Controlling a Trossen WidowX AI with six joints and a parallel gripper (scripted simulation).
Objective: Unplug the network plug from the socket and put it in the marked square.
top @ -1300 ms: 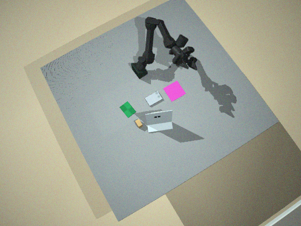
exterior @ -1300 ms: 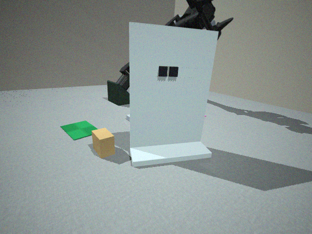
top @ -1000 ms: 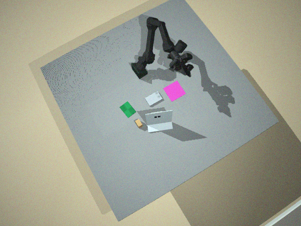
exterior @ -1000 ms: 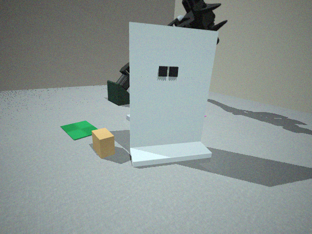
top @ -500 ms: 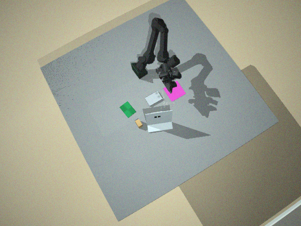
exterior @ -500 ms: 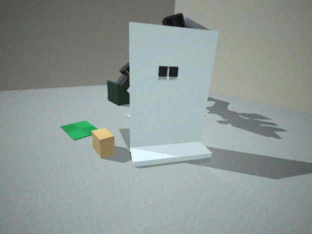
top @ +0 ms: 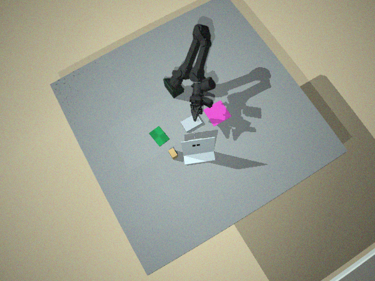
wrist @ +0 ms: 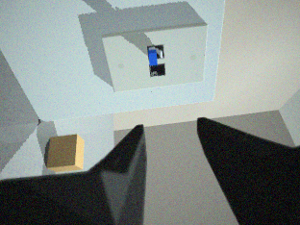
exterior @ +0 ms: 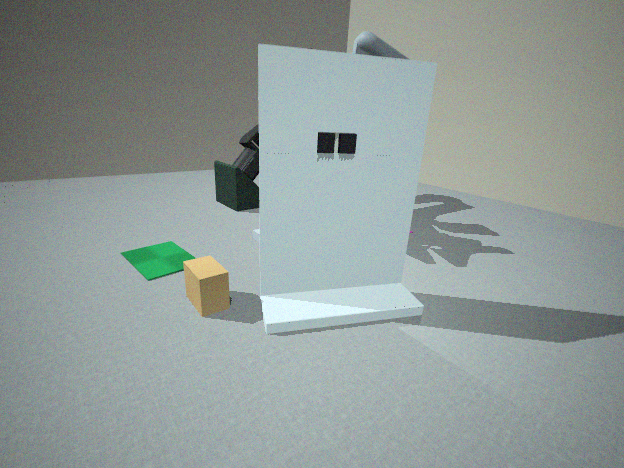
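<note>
My gripper tip is 120 mm short of the network plug and 40 mm to the left of it. The rest, counted from my gripper tip: tan block: 70 mm ahead, 170 mm to the right, 150 mm below; panel: 130 mm ahead, 50 mm to the right, 60 mm below; magenta square: 40 mm behind, 160 mm to the left, 170 mm below.
</note>
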